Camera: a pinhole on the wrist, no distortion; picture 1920 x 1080 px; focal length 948.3 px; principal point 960.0 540.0 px. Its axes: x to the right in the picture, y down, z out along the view. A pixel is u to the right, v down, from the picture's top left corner.
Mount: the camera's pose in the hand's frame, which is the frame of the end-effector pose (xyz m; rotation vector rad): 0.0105 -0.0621 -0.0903 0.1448 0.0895 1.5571
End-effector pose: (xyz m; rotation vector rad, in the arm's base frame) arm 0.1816 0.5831 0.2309 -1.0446 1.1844 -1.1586
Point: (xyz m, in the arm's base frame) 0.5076 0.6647 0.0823
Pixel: 1630.4 866.1
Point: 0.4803 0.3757 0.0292
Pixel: 1651.1 133.3
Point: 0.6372 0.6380 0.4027
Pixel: 898.6 822.8
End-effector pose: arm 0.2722 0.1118 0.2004 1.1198 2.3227 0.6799
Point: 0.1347 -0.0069 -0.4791
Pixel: 102.6 484.0
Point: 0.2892 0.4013 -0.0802
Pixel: 1129.8 63.3
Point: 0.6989 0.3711 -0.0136
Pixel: 1538.6 683.9
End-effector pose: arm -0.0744 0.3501 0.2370 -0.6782 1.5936 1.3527
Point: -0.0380 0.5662 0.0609
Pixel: 1007.9 208.2
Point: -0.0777 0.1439 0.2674
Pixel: behind the camera
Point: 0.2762 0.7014 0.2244
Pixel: 702.2 869.7
